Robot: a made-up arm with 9 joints. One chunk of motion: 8 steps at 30 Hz.
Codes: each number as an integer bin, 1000 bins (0 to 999) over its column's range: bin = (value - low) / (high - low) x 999, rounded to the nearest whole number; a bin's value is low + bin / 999 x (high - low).
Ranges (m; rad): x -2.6..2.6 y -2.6..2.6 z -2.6..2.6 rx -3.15..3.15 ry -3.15..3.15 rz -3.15..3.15
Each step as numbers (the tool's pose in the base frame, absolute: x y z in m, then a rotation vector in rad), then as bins.
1 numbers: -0.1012 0.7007 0.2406 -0.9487 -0.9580 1.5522
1 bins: 480 634 546 349 348 746
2 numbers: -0.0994 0.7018 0.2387 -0.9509 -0.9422 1.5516
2 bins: 480 634 545 349 350 746
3 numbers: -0.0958 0.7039 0.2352 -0.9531 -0.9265 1.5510
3 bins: 481 635 545 348 353 745
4 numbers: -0.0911 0.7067 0.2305 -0.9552 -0.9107 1.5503
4 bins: 482 635 544 348 355 745
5 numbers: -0.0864 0.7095 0.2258 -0.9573 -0.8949 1.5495
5 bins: 483 636 543 348 358 745
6 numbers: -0.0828 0.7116 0.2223 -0.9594 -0.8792 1.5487
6 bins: 484 636 542 347 360 745
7 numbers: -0.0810 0.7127 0.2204 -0.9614 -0.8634 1.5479
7 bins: 484 636 542 347 363 745
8 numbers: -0.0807 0.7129 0.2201 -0.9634 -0.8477 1.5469
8 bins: 484 636 542 347 365 745
